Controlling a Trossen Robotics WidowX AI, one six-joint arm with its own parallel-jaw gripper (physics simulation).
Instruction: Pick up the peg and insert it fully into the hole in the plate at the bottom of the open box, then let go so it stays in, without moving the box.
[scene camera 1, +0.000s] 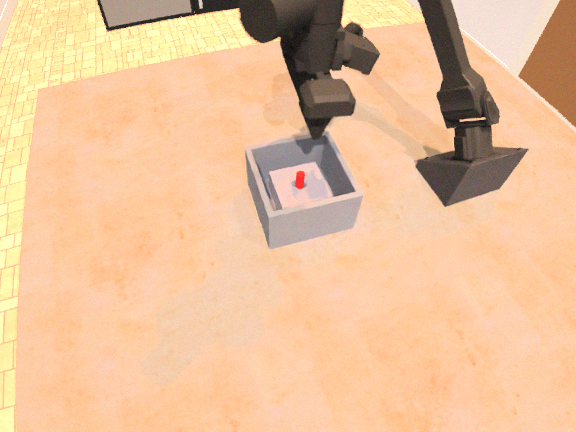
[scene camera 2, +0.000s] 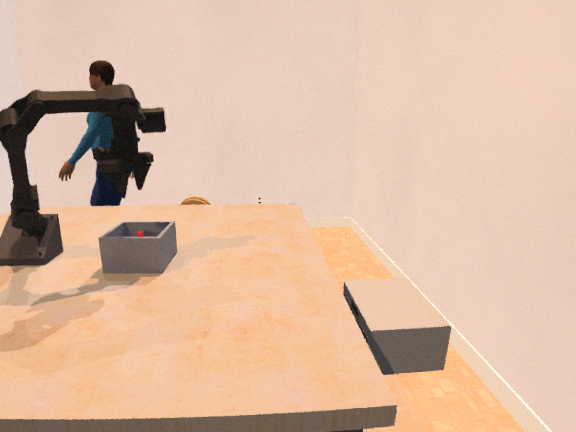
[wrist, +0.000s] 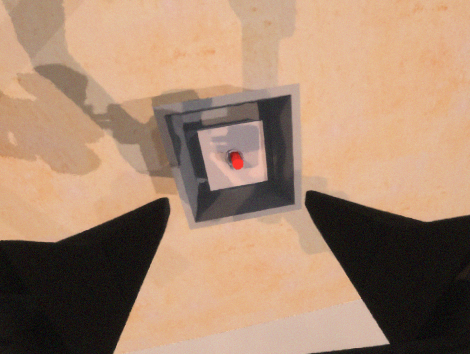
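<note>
The red peg stands nearly upright at the hole in the pale plate; its upper part shows above the plate. How deep its lower end sits cannot be seen. The hole's rim shows around part of the peg's base in the wrist view. The plate lies at the bottom of the open grey box, which stands upright on the table. My gripper is open and empty, pointing down, well above the box and apart from the peg.
The box's four walls surround the plate and rise around the peg. The arm's base stands on the table beside the box. A grey block is beyond the table's edge. A person stands behind the arm.
</note>
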